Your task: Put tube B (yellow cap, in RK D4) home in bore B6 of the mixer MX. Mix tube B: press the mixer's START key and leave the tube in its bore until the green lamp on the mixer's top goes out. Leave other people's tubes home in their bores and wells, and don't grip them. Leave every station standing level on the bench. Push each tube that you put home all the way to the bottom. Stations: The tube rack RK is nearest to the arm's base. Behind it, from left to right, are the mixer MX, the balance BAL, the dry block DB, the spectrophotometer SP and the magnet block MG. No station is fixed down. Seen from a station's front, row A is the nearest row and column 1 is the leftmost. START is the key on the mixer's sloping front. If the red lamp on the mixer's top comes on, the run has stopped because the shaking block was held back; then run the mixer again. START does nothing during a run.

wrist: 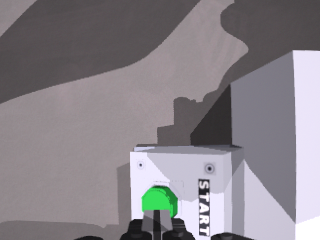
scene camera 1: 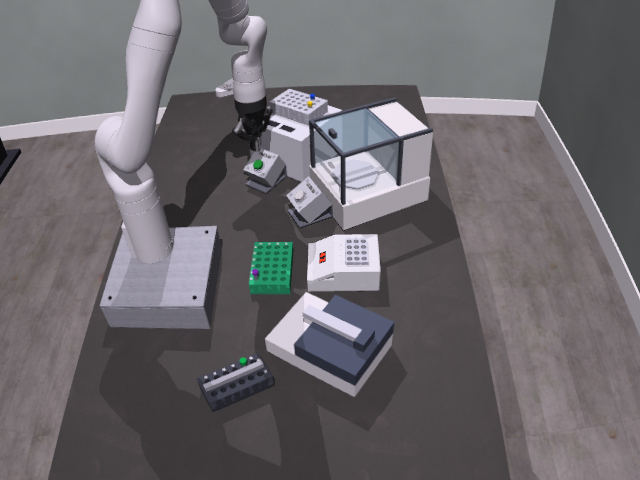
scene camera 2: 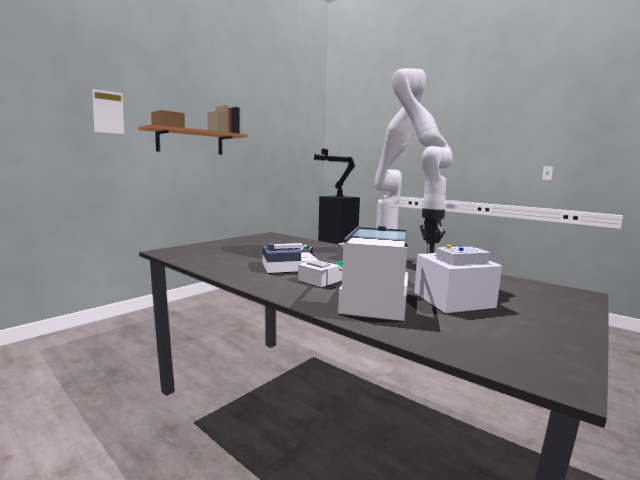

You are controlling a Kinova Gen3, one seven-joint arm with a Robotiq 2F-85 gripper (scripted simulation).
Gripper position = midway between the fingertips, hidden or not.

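In scene camera 1 I see a green rack RK (scene camera 1: pixel 273 261) and a white mixer MX (scene camera 1: pixel 290 139), along with a glass-walled balance (scene camera 1: pixel 366 167) and my gripper (scene camera 1: pixel 256 150). Scene camera 2 gives me my gripper (scene camera 2: pixel 429 254) again, and it also shows the glass-walled balance (scene camera 2: pixel 374 280) and the white mixer MX (scene camera 2: pixel 457 288). The wrist view has the white mixer MX (wrist: pixel 259 179). The green rack RK is out of frame in the wrist view. The glass-walled balance is out of frame in the wrist view.
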